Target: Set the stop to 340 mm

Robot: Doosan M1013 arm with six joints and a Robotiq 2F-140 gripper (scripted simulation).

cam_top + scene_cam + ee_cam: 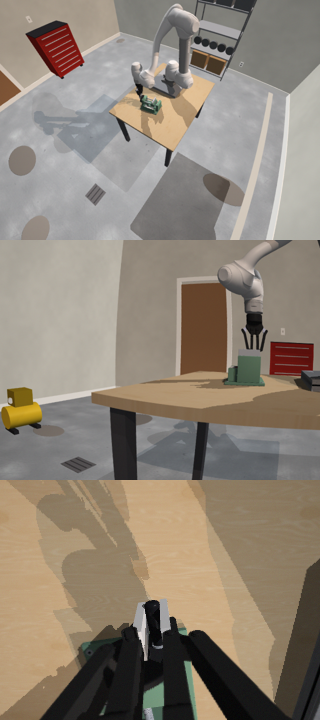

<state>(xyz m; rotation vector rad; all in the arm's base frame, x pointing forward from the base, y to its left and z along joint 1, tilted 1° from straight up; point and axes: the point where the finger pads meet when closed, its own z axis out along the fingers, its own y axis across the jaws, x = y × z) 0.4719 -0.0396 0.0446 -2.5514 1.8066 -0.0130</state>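
Right now the black handwheel handle is 2 cm below my hand and 1 cm to the left of it. The rest, counted from my hand: grey stop block (18 cm to the left, 2 cm behind, 1 cm above).
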